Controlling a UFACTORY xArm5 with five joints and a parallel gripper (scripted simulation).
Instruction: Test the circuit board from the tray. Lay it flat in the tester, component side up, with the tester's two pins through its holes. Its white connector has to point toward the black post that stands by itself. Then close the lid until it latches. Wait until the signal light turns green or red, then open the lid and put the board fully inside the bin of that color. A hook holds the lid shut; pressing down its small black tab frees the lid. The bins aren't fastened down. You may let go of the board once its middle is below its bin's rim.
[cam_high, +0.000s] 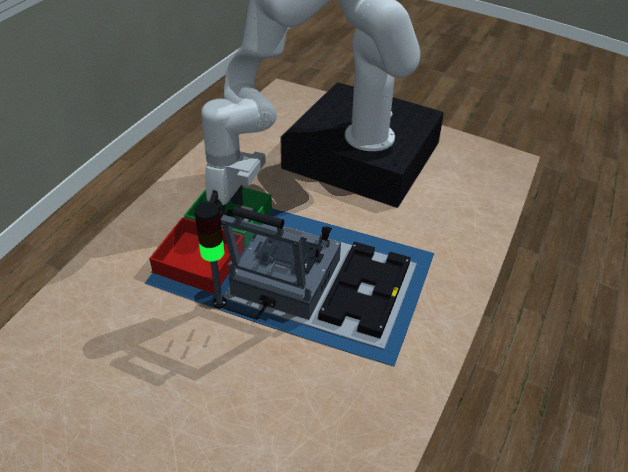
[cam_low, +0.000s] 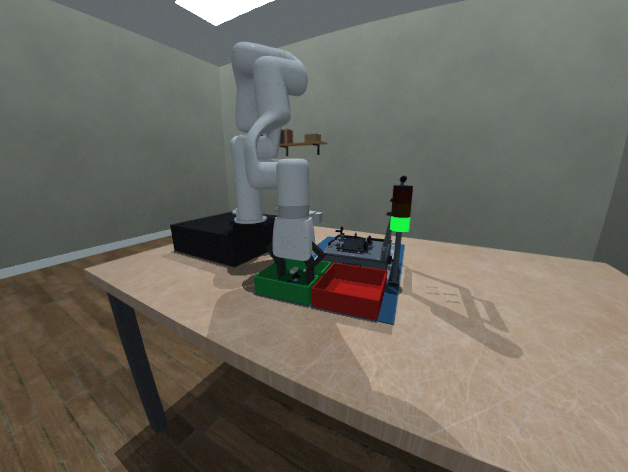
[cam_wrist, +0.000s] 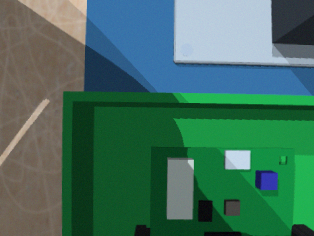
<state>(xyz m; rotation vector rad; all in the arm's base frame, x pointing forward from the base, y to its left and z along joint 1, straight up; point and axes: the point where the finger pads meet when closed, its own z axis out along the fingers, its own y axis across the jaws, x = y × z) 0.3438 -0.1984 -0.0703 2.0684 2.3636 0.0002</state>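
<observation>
The green bin is 20 mm below my hand. The rest, counted from my hand: green circuit board (10 mm below); red bin (150 mm ahead, 20 mm to the left, 20 mm below); black latch (10 mm ahead, 260 mm to the left, 60 mm above).
</observation>
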